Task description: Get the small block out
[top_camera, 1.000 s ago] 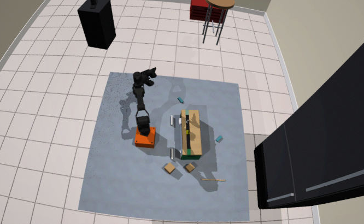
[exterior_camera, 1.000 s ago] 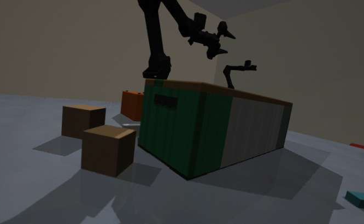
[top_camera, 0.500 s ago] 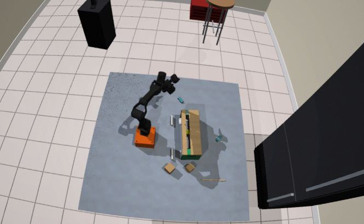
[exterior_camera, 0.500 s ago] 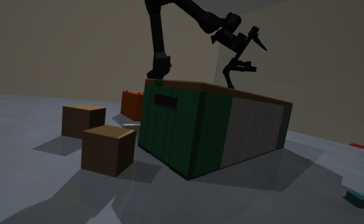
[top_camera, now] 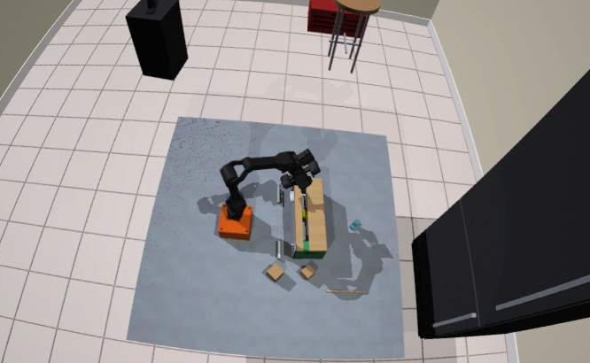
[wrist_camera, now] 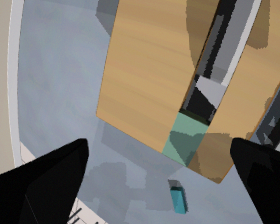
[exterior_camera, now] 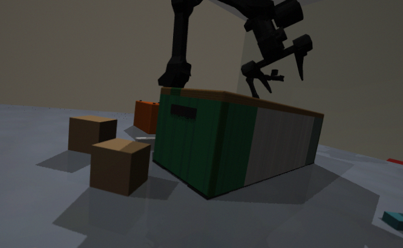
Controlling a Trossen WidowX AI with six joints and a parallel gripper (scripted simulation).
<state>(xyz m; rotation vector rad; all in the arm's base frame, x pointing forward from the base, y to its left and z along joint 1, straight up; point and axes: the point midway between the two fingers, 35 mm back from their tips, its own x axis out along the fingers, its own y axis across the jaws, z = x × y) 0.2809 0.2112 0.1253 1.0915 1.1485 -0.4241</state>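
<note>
Now: the yellow-green block 3 cm ahead of my gripper tip, 14 cm to the right of it and 10 cm below it. From my gripper tip the other things lie so: long box 2 cm ahead, 14 cm to the right, 12 cm below; thin wooden stick 31 cm ahead, 44 cm to the right, 18 cm below.
</note>
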